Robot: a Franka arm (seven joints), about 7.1 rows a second.
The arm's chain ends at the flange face. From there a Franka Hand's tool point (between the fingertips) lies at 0.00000 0.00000 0.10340 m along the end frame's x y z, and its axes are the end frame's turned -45 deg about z.
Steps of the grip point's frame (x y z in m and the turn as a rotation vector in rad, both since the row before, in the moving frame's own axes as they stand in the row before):
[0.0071 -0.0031 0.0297 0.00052 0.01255 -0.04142]
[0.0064 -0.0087 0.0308 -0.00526 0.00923 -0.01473]
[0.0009 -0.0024 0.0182 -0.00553 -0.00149 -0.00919]
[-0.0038 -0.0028 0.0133 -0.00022 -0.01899 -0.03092]
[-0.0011 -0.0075 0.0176 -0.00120 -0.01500 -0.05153]
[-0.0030 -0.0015 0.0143 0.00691 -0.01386 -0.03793]
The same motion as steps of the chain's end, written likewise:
[0.0020 -0.0062 0.0297 0.00924 0.00851 -0.04142]
[-0.0027 -0.0104 0.0308 0.00281 0.01025 -0.01473]
[-0.0014 -0.0028 0.0182 -0.00496 0.00286 -0.00919]
[-0.0033 -0.0007 0.0133 -0.01358 -0.01327 -0.03092]
[-0.0051 -0.0057 0.0176 -0.01146 -0.00976 -0.05153]
[-0.0017 0.0005 0.0143 -0.00491 -0.01469 -0.03793]

